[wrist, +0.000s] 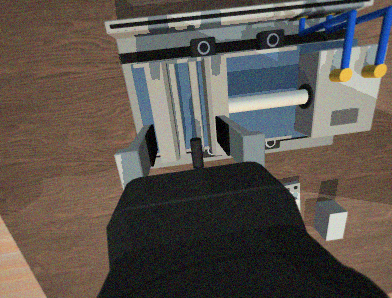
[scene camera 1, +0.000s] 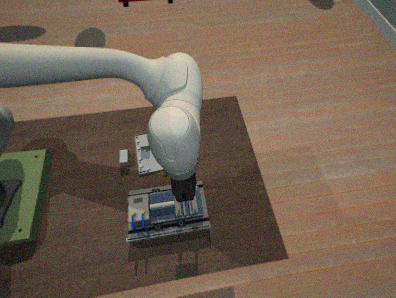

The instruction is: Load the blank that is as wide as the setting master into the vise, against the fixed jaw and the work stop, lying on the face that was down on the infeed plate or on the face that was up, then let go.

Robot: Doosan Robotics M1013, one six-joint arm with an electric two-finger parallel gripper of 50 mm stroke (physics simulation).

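Places are measured from the arm's base along level axes (x left, y back, z up), in centimetres.
Where they show: gripper, fingertip midpoint: [wrist: 186, 133].
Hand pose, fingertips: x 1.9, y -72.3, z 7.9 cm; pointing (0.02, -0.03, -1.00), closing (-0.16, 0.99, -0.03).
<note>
After its pixels a point has its place.
The vise [scene camera 1: 139, 206] {y -55.6, x -1.5, z 3.5 cm} [wrist: 345, 97] {y -55.4, x -1.5, z 3.5 cm} lies below my gripper. In the wrist view its fixed jaw [wrist: 161, 102] is at the left and the moving jaw [wrist: 218, 95] is at the end of the pale spindle [wrist: 267, 101] {y -63.4, x -0.6, z 2.6 cm}. Thin upright strips [wrist: 196, 92] {y -71.1, x -1.0, z 2.0 cm} stand between the jaws, with no blank there. The dark work stop [wrist: 197, 152] {y -70.8, x 5.2, z 3.6 cm} is at the near side. My gripper [scene camera 1: 185, 202] {y -72.3, x 1.9, z 7.9 cm} [wrist: 186, 133] {y -72.3, x 1.9, z 7.9 cm} is open and empty above the jaw end. The infeed plate [scene camera 1: 152, 166] {y -56.5, x 17.4, z -5.3 cm} [wrist: 297, 199] {y -51.5, x 16.6, z -4.5 cm} is mostly hidden by the arm and gripper, so its blanks cannot be told apart.
A loose light grey block [scene camera 1: 123, 157] {y -44.4, x 20.1, z -2.4 cm} [wrist: 331, 220] {y -45.8, x 19.5, z -2.5 cm}, possibly the setting master, stands beside the infeed plate. Blue rods [scene camera 1: 143, 222] {y -58.1, x -7.1, z 4.9 cm} [wrist: 349, 42] {y -57.9, x -6.2, z 4.9 cm} with yellow ends rise from the vise. A green block [scene camera 1: 37, 200] {y -16.3, x 1.6, z -1.6 cm} is at the left of the scene view.
</note>
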